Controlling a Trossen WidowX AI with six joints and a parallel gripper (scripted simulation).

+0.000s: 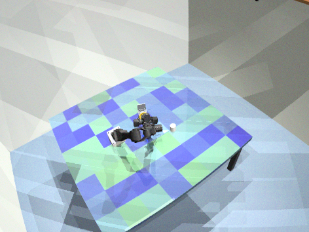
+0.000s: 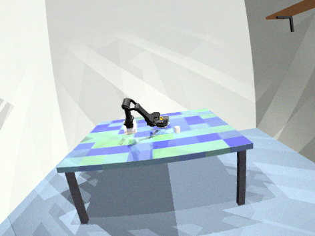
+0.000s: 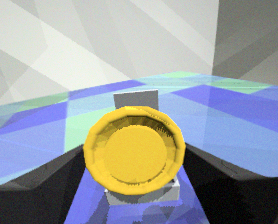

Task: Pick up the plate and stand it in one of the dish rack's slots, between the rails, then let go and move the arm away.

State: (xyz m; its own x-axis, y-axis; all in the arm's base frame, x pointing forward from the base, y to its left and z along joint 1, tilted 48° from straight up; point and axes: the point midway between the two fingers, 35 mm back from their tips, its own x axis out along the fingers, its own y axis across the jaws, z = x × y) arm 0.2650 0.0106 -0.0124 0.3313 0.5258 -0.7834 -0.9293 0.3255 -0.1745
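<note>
Now: gripper tip 6 cm to the right of the dish rack, 5 cm above it and 3 cm short of it. From my gripper tip the other things lie so: small blue object 15 cm to the right, 9 cm behind, 7 cm below; small white cup 21 cm to the right, 13 cm ahead, 4 cm below; yellow plate 1 cm to the right.
</note>
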